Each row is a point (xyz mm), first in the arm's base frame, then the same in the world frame.
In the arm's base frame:
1: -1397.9 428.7 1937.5
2: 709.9 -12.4 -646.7
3: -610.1 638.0 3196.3
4: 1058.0 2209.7 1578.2
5: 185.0 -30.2 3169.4
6: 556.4 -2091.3 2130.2
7: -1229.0 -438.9 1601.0
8: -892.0 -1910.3 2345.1
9: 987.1 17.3 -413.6
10: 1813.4 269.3 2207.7
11: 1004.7 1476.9 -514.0
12: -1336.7 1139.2 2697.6
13: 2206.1 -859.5 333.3
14: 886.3 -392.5 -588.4
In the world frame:
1: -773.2 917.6 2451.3
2: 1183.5 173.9 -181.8
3: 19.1 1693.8 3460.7
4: 1086.4 3007.0 1223.0
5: 959.4 1254.7 3508.7
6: 1790.8 -885.7 3068.5
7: -403.9 51.8 2359.5
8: 366.0 -985.2 3438.5
9: 1458.9 339.7 -12.2
10: 2375.2 1599.0 2266.4
11: 1079.4 1653.2 -533.2
12: -848.9 1827.4 2954.1
13: 2918.1 53.8 763.3
14: 1458.6 -116.1 -43.2

